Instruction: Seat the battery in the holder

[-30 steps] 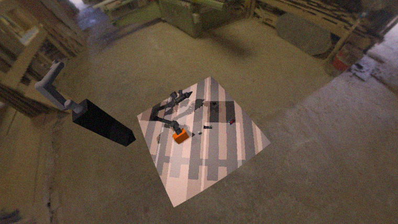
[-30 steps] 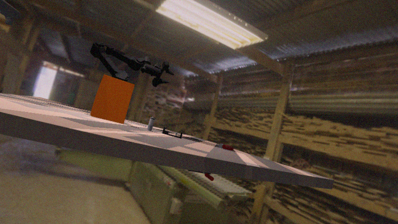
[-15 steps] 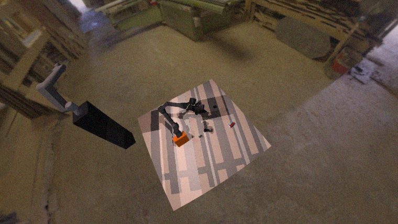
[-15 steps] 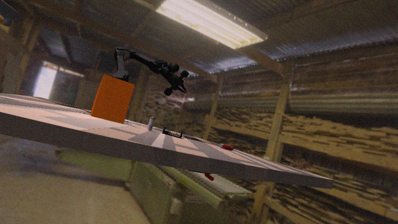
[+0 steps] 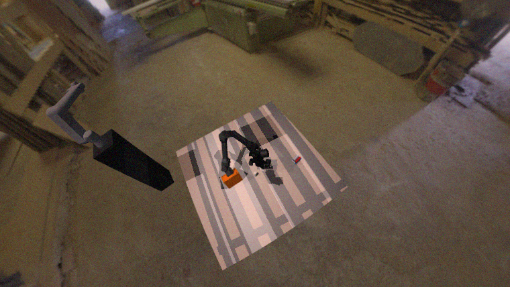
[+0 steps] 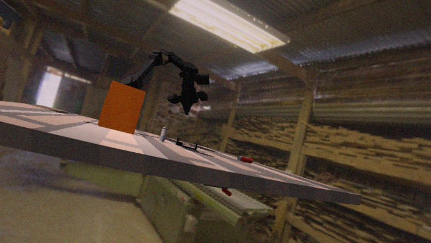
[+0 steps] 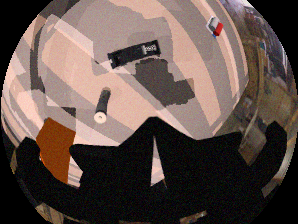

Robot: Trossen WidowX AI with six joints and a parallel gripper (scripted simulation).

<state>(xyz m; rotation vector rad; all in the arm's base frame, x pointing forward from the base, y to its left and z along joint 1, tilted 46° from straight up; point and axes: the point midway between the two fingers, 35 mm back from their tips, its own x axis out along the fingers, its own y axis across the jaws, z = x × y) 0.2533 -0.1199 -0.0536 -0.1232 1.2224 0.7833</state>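
The battery is 12 cm below my gripper tip, 7 cm behind it and 3 cm to the left of it. Also, from my gripper tip: black piece: 35 cm ahead, 24 cm to the left, 15 cm below.
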